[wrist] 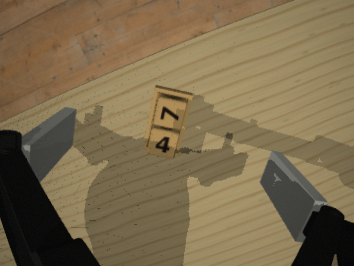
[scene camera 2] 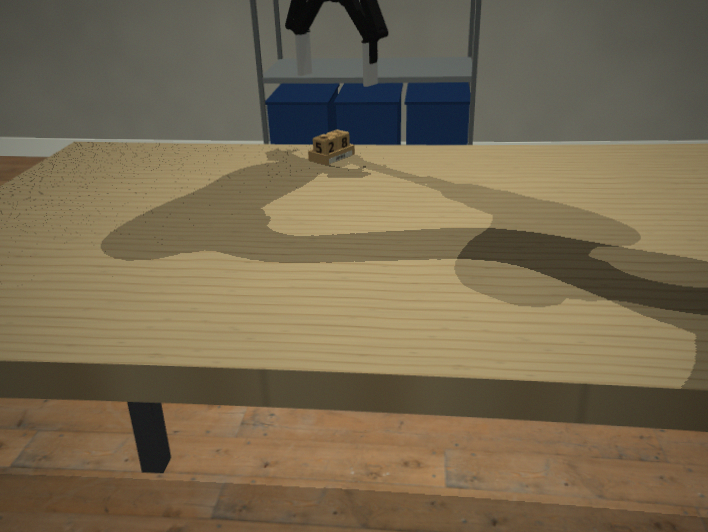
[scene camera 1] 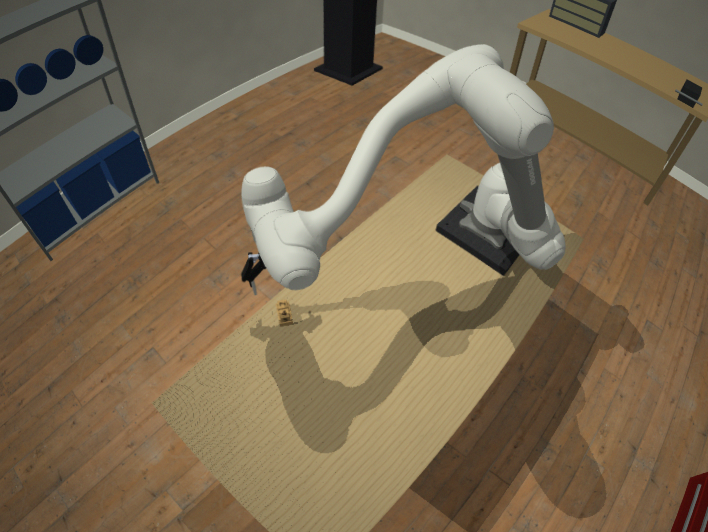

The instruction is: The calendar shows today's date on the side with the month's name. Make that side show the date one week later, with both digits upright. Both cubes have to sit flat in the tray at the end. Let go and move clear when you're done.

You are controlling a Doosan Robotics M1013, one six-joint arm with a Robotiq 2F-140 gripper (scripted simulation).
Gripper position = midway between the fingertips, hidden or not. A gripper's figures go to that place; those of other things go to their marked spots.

The gripper (wrist: 173, 148): 19 cm from the lens. A cube (wrist: 163, 142): 28 cm from the lens.
